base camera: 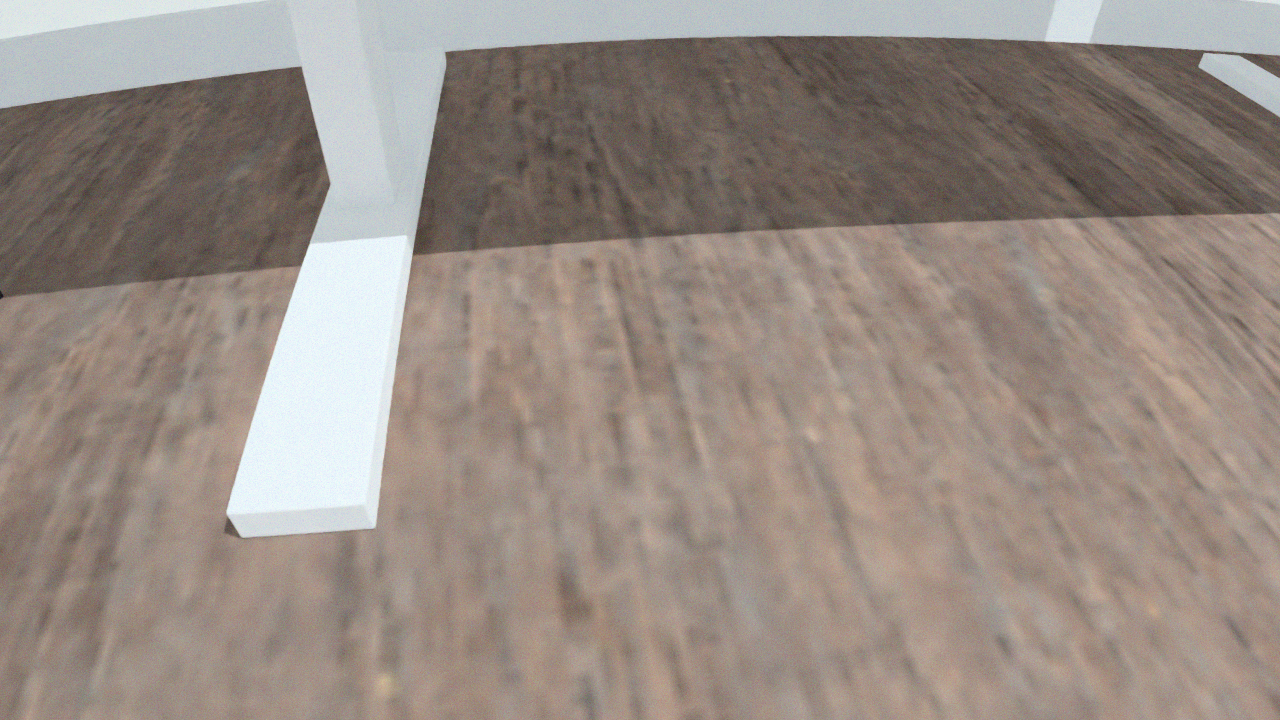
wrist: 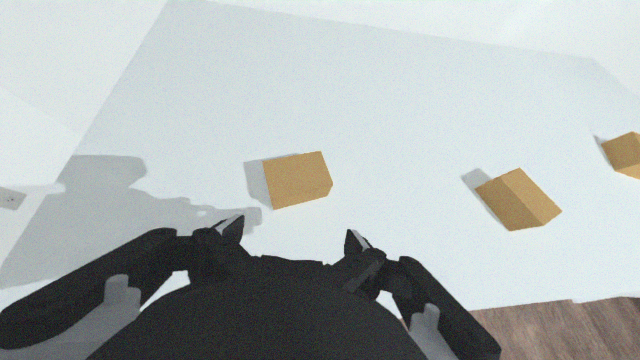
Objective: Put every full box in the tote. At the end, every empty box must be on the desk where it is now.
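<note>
In the wrist view my gripper (wrist: pixel 295 233) is open and empty, above the white desk (wrist: pixel 350 100). A closed tan box (wrist: pixel 297 180) lies on the desk, a little beyond the fingertips and near the middle of the view. A second tan box (wrist: pixel 520 200) lies to the right, turned at an angle. A third tan box (wrist: pixel 620 152) is cut off by the right edge of the view. Whether any box is full or empty cannot be seen. The tote does not show in either view.
In the base camera view a white desk leg (base camera: pixel 344 107) rises from a long white foot (base camera: pixel 322 376) on the wooden floor (base camera: pixel 716 447). Part of another foot (base camera: pixel 1248 76) shows at the upper right. The arm's shadow falls on the desk at the left in the wrist view.
</note>
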